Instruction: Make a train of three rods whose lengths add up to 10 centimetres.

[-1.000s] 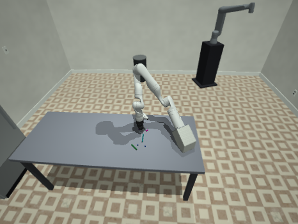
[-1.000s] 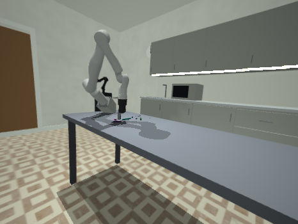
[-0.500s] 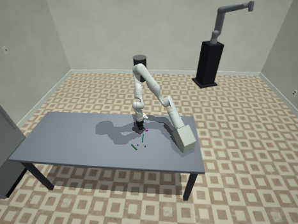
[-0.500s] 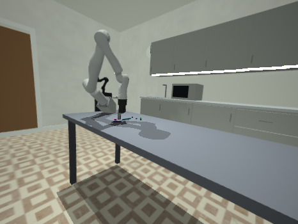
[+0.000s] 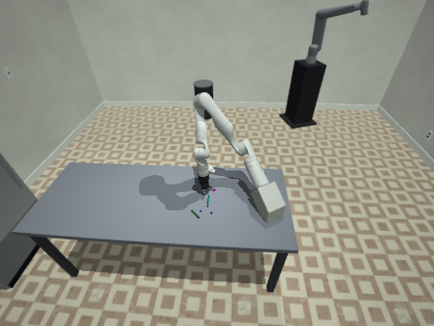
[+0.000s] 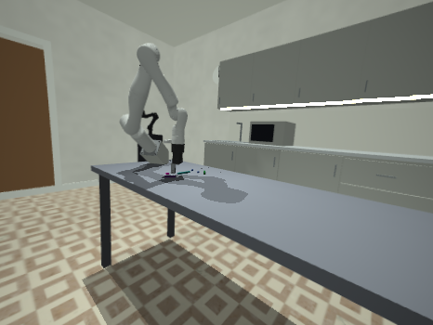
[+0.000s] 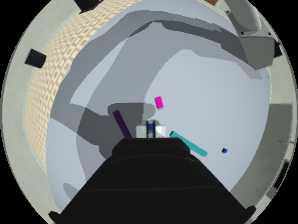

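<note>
Right now the magenta rod is 40 mm behind my hand and 30 mm below it. Also, from my hand: turquoise rod: 90 mm to the left, 30 mm below, 20 mm ahead; then green rod: 180 mm to the left, 130 mm ahead, 30 mm below; then purple rod: 50 mm to the right, 30 mm below, 10 mm ahead.
</note>
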